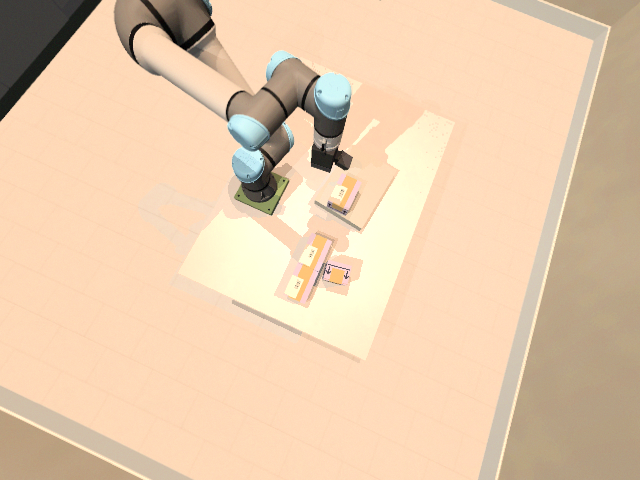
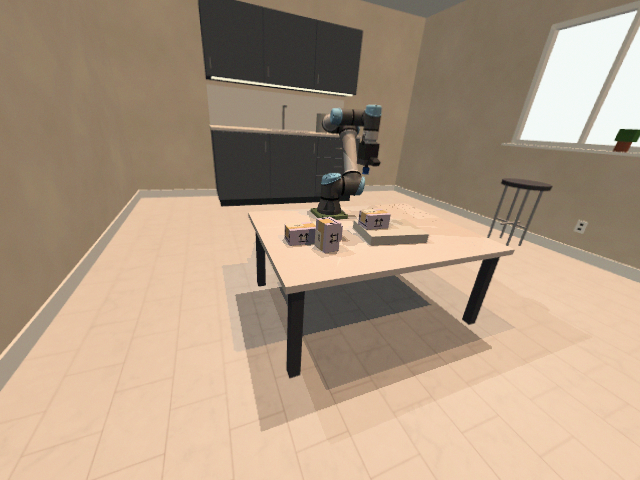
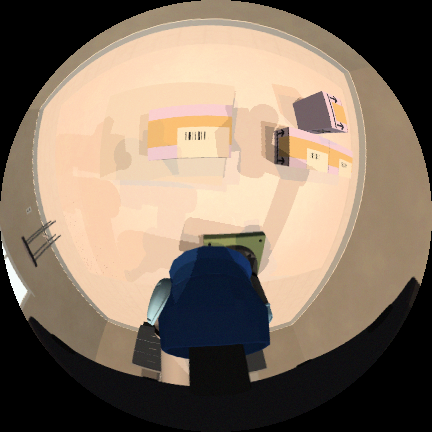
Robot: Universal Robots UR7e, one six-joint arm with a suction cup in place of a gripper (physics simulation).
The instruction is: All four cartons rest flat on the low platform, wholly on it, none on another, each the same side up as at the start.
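Pixels of known places: hand at its tool point: (image 2: 365,173) (image 3: 210,279); arm's base at its link origin: (image 1: 259,186) (image 2: 328,210).
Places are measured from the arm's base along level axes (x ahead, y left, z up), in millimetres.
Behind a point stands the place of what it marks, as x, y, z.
Observation:
One orange-and-pink carton (image 1: 345,192) @[369, 46, 100] (image 2: 374,220) @[408, 16, 72] (image 3: 190,125) @[372, 45, 100] lies label up on the low platform (image 1: 379,188) @[512, 145, 24] (image 2: 398,239) @[522, 88, 1] (image 3: 170,95) @[480, 85, 24], close to the platform edge that faces the other cartons. Two cartons lie label up end to end on the table: the one nearer the platform (image 1: 318,249) @[332, -202, 52] (image 3: 303,150) @[321, -189, 52] and the farther one (image 1: 298,286) @[300, -366, 52] (image 2: 299,235) @[348, -376, 23] (image 3: 344,161) @[304, -367, 52]. A fourth carton (image 1: 337,274) @[428, -280, 110] (image 2: 328,235) @[473, -298, 61] (image 3: 320,112) @[418, -236, 84] stands on end beside them, its arrows sideways. My blue suction cup (image 2: 365,169) (image 3: 215,300) is off and empty, high above the table on the platform side.
The arm's green base plate (image 1: 270,204) @[71, -65, -3] (image 2: 338,215) @[89, 15, -3] (image 3: 255,240) @[75, -75, -2] is fixed on the table (image 1: 232,258) @[-8, -337, -25] (image 2: 408,258) @[660, 17, -24], across from the upright carton, with the row between them. A stool (image 2: 526,184) (image 3: 30,251) and dark cabinets (image 2: 258,165) stand away from the table.

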